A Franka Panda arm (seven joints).
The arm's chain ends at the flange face. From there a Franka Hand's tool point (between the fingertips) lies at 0.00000 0.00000 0.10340 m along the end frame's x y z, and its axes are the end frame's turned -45 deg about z.
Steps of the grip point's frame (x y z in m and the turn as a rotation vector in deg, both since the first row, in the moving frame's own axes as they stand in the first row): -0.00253, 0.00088, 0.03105, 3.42, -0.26, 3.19; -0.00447, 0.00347, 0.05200, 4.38, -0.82, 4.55; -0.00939, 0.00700, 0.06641, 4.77, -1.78, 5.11; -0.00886, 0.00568, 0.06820, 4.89, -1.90, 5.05; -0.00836, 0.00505, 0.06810, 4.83, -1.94, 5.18; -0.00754, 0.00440, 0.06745, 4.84, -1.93, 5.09
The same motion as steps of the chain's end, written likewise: 0.00341, 0.00657, 0.03124, 2.23, -2.60, 3.19; 0.00573, 0.01041, 0.05231, 2.52, -3.68, 4.55; 0.00648, 0.01577, 0.06682, 2.11, -4.63, 5.11; 0.00622, 0.01447, 0.06863, 2.11, -4.80, 5.05; 0.00611, 0.01355, 0.06853, 2.04, -4.79, 5.18; 0.00623, 0.01253, 0.06788, 2.06, -4.79, 5.09
